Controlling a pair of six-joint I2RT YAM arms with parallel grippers.
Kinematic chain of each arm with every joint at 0, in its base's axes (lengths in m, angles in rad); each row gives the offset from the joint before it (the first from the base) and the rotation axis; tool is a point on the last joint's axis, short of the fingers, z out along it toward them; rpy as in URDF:
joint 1: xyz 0 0 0.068 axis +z
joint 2: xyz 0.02 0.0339 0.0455 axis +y
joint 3: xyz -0.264 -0.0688 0 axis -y
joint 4: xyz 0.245 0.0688 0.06 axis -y
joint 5: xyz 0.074 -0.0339 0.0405 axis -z
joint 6: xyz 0.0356 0 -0.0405 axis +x
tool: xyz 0 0 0 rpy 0 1.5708 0
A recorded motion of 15 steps. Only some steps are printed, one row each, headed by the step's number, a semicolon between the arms.
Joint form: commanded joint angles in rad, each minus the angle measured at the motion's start. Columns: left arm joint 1, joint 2, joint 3, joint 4, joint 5, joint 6; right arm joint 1, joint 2, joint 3, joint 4, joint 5, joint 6.
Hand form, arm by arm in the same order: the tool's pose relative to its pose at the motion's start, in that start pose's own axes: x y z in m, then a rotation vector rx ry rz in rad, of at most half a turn. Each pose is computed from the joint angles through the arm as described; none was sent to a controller.
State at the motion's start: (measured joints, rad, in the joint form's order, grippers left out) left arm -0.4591 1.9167 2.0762 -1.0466 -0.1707 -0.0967; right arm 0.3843 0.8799 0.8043 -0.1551 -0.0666 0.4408
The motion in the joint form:
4: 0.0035 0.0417 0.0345 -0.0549 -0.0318 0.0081; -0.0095 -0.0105 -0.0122 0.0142 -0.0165 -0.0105
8: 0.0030 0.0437 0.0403 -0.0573 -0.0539 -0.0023; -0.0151 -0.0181 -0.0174 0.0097 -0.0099 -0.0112
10: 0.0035 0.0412 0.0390 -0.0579 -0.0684 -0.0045; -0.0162 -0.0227 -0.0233 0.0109 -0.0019 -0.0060
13: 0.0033 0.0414 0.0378 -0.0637 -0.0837 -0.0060; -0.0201 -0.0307 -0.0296 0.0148 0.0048 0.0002
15: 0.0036 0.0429 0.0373 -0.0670 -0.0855 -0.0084; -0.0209 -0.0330 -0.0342 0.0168 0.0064 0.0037
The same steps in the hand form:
4: 0.0017 0.0009 0.0111 -0.0395 0.0581 0.0169; 0.0006 -0.0017 -0.0016 -0.0119 -0.0084 -0.0093
8: 0.0010 0.0014 0.0106 -0.0613 0.0543 0.0073; 0.0012 -0.0034 -0.0031 -0.0001 -0.0117 -0.0086
10: 0.0011 0.0023 0.0098 -0.0760 0.0522 0.0050; 0.0022 -0.0043 -0.0037 0.0081 -0.0154 -0.0031
13: 0.0019 0.0028 0.0100 -0.0918 0.0575 0.0056; 0.0024 -0.0054 -0.0052 0.0152 -0.0250 0.0036
15: 0.0024 0.0029 0.0108 -0.0944 0.0624 0.0042; 0.0033 -0.0061 -0.0053 0.0174 -0.0258 0.0073

